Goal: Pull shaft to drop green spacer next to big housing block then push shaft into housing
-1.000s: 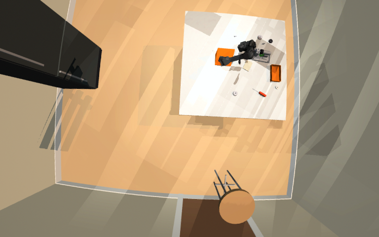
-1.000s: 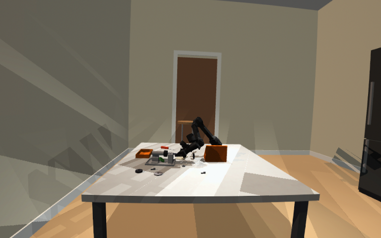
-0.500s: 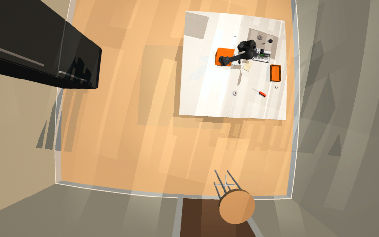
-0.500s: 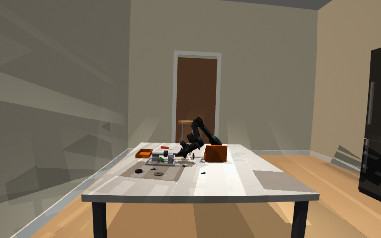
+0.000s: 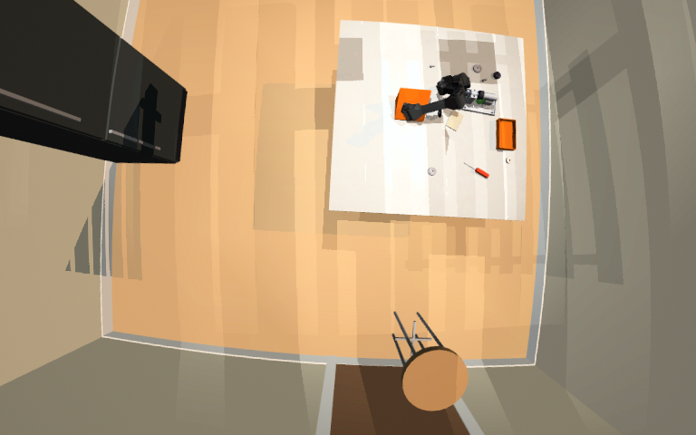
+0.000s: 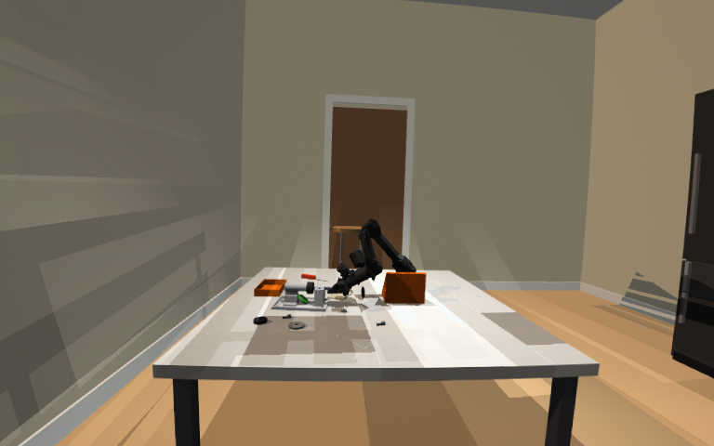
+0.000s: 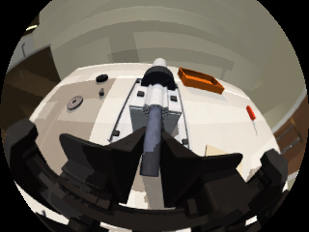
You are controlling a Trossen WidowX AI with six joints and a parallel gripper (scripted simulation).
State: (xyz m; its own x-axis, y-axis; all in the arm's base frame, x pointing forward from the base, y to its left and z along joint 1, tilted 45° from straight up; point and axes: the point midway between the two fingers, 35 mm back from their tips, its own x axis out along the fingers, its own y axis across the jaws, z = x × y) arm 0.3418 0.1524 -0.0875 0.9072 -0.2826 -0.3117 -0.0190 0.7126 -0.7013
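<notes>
Now: gripper tip 20 mm short of the grey shaft and 20 mm below it. The rest, counted from my gripper tip: green spacer (110 mm ahead, 40 mm below); yellow note (40 mm behind, 160 mm to the right, 60 mm below); dark ring (70 mm ahead, 20 mm above).
</notes>
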